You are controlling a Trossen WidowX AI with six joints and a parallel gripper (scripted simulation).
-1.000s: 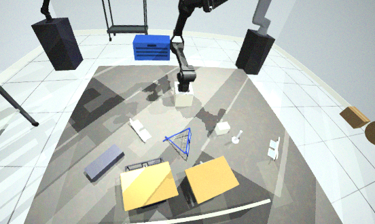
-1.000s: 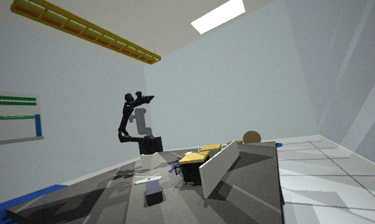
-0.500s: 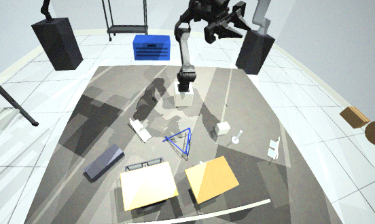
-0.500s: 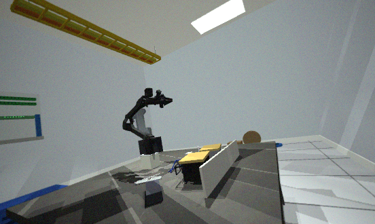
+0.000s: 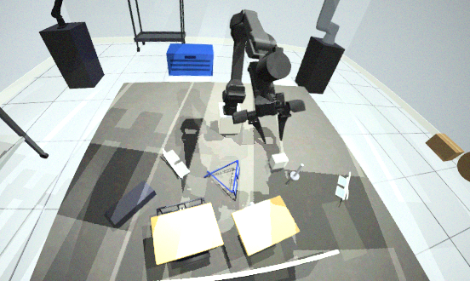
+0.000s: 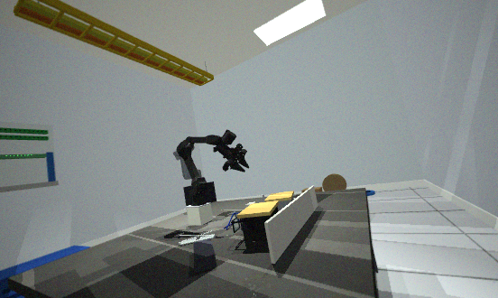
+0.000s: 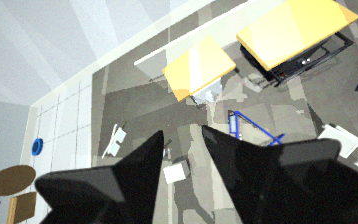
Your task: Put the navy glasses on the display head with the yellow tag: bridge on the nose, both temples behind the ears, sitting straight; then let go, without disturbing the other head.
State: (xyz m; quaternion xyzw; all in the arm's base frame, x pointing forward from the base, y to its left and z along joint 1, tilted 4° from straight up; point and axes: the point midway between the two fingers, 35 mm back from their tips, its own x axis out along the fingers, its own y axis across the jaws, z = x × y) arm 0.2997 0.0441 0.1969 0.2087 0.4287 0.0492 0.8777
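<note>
The grey peg lies 23 cm below my gripper tip, 18 cm to the left of it and 2 cm behind it. The rest, counted from my gripper tip: dark display head: 25 cm to the right, 20 cm below, 15 cm ahead; long white board: 29 cm ahead, 20 cm below, 13 cm to the right; white block: 23 cm below, 12 cm to the left, 9 cm behind.
</note>
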